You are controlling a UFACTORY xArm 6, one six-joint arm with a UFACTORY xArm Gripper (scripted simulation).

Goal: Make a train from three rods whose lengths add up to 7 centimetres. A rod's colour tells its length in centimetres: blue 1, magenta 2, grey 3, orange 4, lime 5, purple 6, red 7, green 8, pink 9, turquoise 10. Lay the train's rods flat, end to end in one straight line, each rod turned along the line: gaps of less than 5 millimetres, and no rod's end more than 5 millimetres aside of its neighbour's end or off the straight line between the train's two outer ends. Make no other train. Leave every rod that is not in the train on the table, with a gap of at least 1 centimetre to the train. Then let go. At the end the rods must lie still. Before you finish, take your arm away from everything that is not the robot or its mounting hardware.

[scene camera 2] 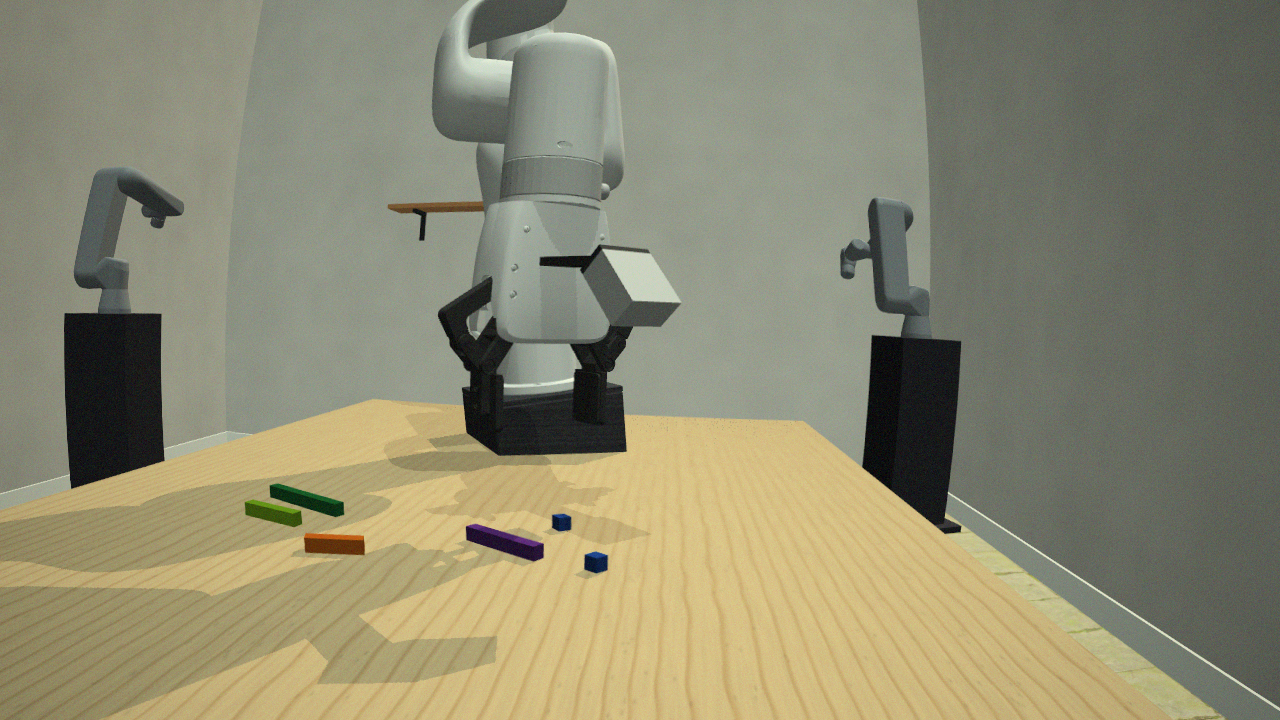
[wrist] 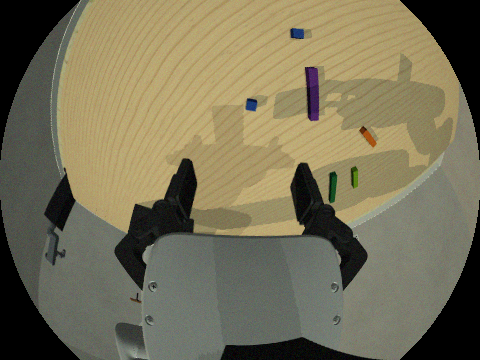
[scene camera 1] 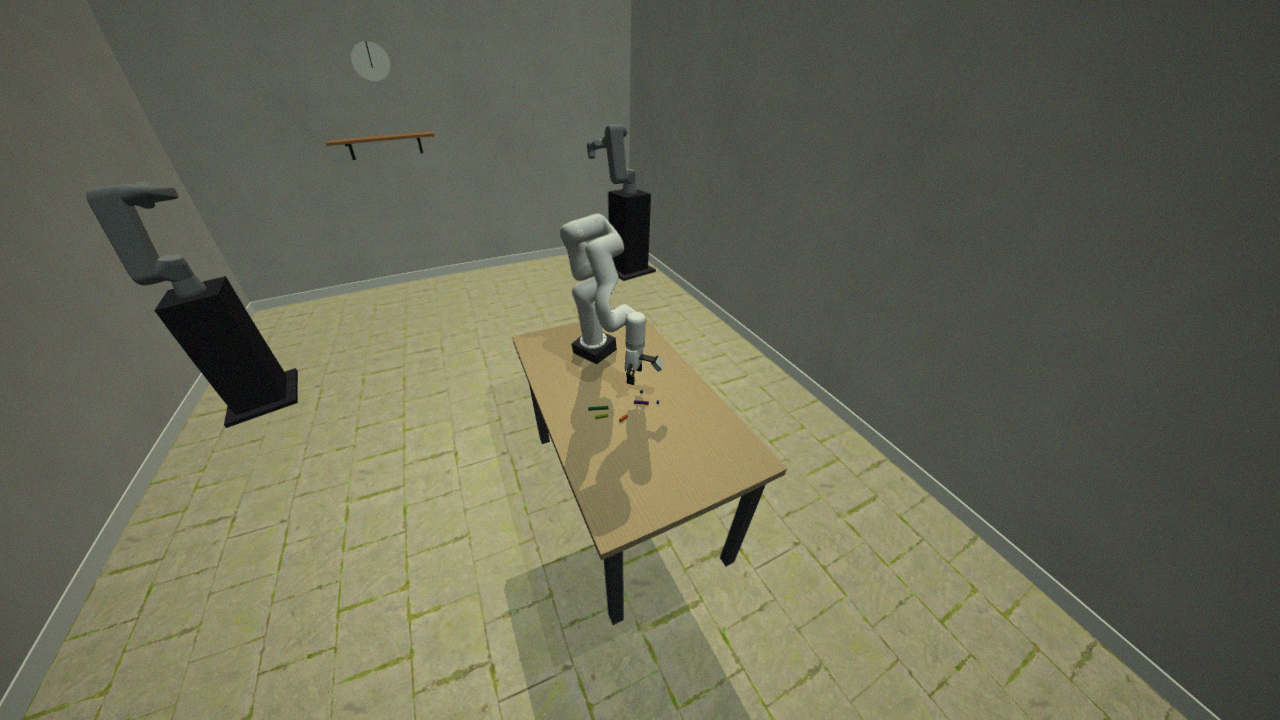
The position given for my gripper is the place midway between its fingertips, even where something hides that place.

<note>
I see my gripper (scene camera 2: 539, 426), a lime rod (scene camera 2: 291, 517), a green rod (scene camera 2: 328, 506), an orange rod (scene camera 2: 314, 543) and a purple rod (scene camera 2: 528, 549).
My gripper also shows in the wrist view (wrist: 245, 172).
</note>
